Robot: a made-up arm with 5 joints. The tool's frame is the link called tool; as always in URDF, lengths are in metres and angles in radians. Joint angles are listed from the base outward.
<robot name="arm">
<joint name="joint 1" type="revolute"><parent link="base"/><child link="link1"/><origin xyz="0 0 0.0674"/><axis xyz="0 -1 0"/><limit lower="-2.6" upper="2.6"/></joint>
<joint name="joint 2" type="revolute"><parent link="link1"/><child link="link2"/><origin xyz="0.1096 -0.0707 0.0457"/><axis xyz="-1 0 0"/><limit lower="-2.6" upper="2.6"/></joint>
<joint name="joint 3" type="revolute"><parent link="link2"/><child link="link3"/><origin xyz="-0.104 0.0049 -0.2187"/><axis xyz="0 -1 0"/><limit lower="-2.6" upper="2.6"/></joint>
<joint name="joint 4" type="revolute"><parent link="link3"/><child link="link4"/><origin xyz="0.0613 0.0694 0.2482"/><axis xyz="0 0 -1"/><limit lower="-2.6" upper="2.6"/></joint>
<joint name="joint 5" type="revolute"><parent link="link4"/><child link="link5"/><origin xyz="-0.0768 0.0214 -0.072"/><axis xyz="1 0 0"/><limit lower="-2.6" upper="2.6"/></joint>
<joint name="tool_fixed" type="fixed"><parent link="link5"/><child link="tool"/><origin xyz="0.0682 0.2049 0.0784"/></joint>
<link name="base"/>
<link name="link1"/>
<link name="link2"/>
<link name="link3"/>
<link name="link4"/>
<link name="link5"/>
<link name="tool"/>
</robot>
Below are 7 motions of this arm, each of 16 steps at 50 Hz.
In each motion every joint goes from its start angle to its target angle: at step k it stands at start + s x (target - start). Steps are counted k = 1, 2, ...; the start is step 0. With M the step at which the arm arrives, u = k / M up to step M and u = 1 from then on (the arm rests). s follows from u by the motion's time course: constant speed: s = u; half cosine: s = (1 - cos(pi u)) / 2; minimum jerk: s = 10 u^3 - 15 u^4 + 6 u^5.
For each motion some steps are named. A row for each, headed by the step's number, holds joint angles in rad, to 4 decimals.
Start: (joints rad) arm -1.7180 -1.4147 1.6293 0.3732 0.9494
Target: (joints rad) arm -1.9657 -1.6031 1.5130 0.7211 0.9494
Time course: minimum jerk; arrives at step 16
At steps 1, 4, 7, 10, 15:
1: -1.7185 -1.4151 1.6290 0.3740 0.9494
4: -1.7436 -1.4342 1.6173 0.4092 0.9494
7: -1.8131 -1.4871 1.5846 0.5068 0.9494
10: -1.8975 -1.5513 1.5450 0.6254 0.9494
15: -1.9652 -1.6027 1.5133 0.7203 0.9494

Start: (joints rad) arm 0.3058 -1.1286 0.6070 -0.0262 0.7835
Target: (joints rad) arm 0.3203 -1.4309 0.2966 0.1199 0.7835
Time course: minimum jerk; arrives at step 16
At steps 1, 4, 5, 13, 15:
1: 0.3058 -1.1293 0.6063 -0.0259 0.7835
4: 0.3073 -1.1599 0.5749 -0.0111 0.7835
5: 0.3084 -1.1830 0.5511 0.0001 0.7835
13: 0.3196 -1.4162 0.3117 0.1128 0.7835
15: 0.3203 -1.4302 0.2973 0.1196 0.7835

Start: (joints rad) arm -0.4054 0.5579 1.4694 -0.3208 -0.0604
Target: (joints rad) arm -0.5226 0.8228 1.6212 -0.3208 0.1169
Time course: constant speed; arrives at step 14
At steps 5, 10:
5: -0.4473 0.6525 1.5236 -0.3208 0.0029
10: -0.4891 0.7471 1.5778 -0.3208 0.0662

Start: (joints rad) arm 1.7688 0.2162 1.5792 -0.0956 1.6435
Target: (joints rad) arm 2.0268 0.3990 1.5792 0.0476 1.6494
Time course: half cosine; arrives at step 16
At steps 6, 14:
6: 1.8484 0.2726 1.5792 -0.0514 1.6453
14: 2.0170 0.3920 1.5792 0.0421 1.6492

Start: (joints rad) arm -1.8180 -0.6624 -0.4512 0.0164 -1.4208
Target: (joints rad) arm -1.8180 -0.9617 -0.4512 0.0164 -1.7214
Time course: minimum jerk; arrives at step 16
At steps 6, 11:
6: -1.8180 -0.7448 -0.4512 0.0164 -1.5035
11: -1.8180 -0.9078 -0.4512 0.0164 -1.6673

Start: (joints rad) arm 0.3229 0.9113 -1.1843 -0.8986 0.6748
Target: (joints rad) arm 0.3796 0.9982 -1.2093 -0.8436 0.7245
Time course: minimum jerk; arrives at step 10
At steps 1, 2, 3, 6, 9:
1: 0.3234 0.9120 -1.1845 -0.8981 0.6752
2: 0.3262 0.9163 -1.1857 -0.8954 0.6777
3: 0.3321 0.9255 -1.1884 -0.8896 0.6829
6: 0.3616 0.9706 -1.2014 -0.8611 0.7087
9: 0.3791 0.9975 -1.2091 -0.8441 0.7241

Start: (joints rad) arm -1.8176 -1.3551 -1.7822 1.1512 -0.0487
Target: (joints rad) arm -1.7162 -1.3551 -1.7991 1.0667 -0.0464
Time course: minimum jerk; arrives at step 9
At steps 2, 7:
2: -1.8099 -1.3551 -1.7835 1.1447 -0.0485
7: -1.7239 -1.3551 -1.7978 1.0732 -0.0466

